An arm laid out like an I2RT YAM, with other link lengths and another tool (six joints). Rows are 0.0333 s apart.
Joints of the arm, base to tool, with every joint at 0 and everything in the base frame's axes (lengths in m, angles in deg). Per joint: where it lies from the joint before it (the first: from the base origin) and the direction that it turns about. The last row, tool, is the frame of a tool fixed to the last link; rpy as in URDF.
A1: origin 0 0 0.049 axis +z
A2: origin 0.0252 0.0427 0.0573 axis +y
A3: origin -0.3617 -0.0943 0 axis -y
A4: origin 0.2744 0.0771 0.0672 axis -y
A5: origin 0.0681 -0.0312 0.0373 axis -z
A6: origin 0.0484 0 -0.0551 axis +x
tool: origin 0.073 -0.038 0.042 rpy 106.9 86.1 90
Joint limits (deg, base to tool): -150..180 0..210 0..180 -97..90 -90..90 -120..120
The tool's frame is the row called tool.
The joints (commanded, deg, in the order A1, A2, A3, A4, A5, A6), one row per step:
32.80 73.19 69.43 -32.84 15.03 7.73
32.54 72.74 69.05 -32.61 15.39 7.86
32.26 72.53 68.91 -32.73 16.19 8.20
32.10 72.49 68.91 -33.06 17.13 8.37
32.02 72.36 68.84 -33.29 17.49 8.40
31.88 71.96 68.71 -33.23 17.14 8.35
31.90 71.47 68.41 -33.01 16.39 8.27
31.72 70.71 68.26 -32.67 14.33 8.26
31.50 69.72 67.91 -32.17 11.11 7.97
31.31 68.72 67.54 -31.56 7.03 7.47
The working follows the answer.
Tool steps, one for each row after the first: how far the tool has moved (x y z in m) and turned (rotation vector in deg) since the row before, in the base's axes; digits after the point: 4 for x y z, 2 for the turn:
-0.0014 -0.0036 0.0005 0.09 -0.34 -0.62
-0.0006 -0.0044 0.0003 -0.15 -0.15 -1.12
-0.0003 -0.0034 0.0000 -0.49 -0.02 -1.01
-0.0008 -0.0018 -0.0001 -0.25 0.03 -0.39
-0.0015 -0.0012 0.0011 0.31 -0.18 0.17
-0.0022 0.0004 0.0005 0.53 -0.13 0.67
-0.0029 0.0014 0.0024 1.51 -0.18 1.50
-0.0041 0.0033 0.0020 1.92 -0.08 2.59
-0.0047 0.0056 0.0022 2.17 -0.04 3.49

Tool pose at each row, in the base's axes (x y z in m, rotation vector in deg; rounded; the steps above come from the unrounded poses):
0.3368 0.1231 0.4128 -5.16 123.82 -9.83
0.3354 0.1194 0.4133 -4.40 123.53 -10.10
0.3348 0.1151 0.4136 -3.27 123.45 -10.91
0.3345 0.1116 0.4136 -2.46 123.45 -12.03
0.3338 0.1098 0.4135 -2.19 123.48 -12.52
0.3322 0.1086 0.4146 -2.18 123.32 -12.08
0.3301 0.1091 0.4151 -2.58 123.21 -11.12
0.3271 0.1105 0.4174 -3.30 123.06 -8.62
0.3230 0.1138 0.4195 -4.96 122.91 -5.05
0.3183 0.1195 0.4216 -7.43 122.66 -0.70

